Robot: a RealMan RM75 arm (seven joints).
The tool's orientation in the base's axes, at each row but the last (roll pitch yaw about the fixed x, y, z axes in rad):
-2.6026 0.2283 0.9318
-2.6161 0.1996 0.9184
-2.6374 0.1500 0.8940
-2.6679 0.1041 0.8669
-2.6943 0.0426 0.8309
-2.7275 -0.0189 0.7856
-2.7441 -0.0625 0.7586
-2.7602 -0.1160 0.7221
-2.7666 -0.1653 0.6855
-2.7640 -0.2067 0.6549
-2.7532 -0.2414 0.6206
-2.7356 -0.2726 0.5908
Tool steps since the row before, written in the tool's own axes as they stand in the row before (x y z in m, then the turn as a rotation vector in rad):
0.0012 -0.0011 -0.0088 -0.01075 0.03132 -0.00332
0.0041 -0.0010 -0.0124 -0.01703 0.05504 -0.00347
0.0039 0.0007 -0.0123 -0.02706 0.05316 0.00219
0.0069 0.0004 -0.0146 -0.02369 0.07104 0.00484
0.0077 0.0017 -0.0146 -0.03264 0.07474 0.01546
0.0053 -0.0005 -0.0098 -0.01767 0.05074 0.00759
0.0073 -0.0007 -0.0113 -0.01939 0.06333 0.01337
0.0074 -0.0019 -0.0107 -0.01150 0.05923 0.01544
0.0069 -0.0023 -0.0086 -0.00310 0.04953 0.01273
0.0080 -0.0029 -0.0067 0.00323 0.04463 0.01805
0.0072 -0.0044 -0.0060 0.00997 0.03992 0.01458
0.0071 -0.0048 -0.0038 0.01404 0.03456 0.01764
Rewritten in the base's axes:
0.0047 0.0003 0.0076 0.01491 -0.02785 -0.01045
0.0080 0.0017 0.0102 0.02612 -0.04710 -0.02074
0.0085 0.0001 0.0097 0.01612 -0.05256 -0.02325
0.0107 0.0017 0.0120 0.02879 -0.06036 -0.03405
0.0113 0.0008 0.0121 0.02151 -0.06646 -0.04483
0.0061 0.0012 0.0093 0.01857 -0.04281 -0.02769
0.0074 0.0018 0.0111 0.02423 -0.05035 -0.03798
0.0061 0.0024 0.0114 0.02712 -0.04171 -0.03746
0.0048 0.0026 0.0099 0.02768 -0.03088 -0.03009
0.0049 0.0040 0.0088 0.02913 -0.02155 -0.03186
0.0032 0.0045 0.0087 0.03171 -0.01596 -0.02540
0.0029 0.0054 0.0071 0.03171 -0.00857 -0.02497

